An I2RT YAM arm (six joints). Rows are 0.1 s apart.
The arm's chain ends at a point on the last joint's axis. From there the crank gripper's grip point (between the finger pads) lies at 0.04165 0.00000 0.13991 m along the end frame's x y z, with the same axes.
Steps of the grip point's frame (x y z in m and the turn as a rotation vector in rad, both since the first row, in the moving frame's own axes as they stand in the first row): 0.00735 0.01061 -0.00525 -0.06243 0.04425 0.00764; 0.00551 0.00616 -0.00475 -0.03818 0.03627 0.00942; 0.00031 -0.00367 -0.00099 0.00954 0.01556 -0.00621; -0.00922 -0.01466 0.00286 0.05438 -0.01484 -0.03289; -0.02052 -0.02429 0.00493 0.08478 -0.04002 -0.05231; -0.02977 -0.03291 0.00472 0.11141 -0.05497 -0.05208
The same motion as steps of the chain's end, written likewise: 0.00124 0.00160 -0.00299 -0.06243 0.04425 0.00764; 0.00049 0.00043 -0.00304 -0.03818 0.03627 0.00942; -0.00186 -0.00207 -0.00032 0.00954 0.01556 -0.00621; -0.00699 -0.00571 0.00250 0.05438 -0.01484 -0.03289; -0.01453 -0.01035 0.00397 0.08478 -0.04002 -0.05231; -0.02158 -0.01528 0.00364 0.11141 -0.05497 -0.05208
